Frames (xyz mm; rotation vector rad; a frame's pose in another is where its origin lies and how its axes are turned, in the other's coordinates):
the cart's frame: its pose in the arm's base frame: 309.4 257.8 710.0 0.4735 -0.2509 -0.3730
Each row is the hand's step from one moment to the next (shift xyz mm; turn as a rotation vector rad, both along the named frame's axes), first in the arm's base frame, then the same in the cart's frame.
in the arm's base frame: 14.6 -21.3 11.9 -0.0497 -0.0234 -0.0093
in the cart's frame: 23.6 -7.6 14.0 -0.0368 -0.0382 0.0171
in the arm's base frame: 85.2 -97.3 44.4 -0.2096 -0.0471 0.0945
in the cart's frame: 122.8 -34.0 49.6 -0.1561 -0.0537 0.1668
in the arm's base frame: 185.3 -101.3 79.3 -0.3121 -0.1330 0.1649
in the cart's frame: 220.0 8.7 49.3 -0.2034 -0.1200 0.2941
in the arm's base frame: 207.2 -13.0 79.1 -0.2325 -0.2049 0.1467
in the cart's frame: 204.0 87.7 7.3 -0.1052 -0.1651 0.2815
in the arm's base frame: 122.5 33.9 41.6 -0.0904 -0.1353 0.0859
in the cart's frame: 103.0 83.7 -16.6 -0.0141 -0.0961 0.1563
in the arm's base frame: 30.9 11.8 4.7 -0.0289 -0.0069 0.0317
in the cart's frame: 23.8 21.0 -10.5 -0.0186 0.0013 0.0392
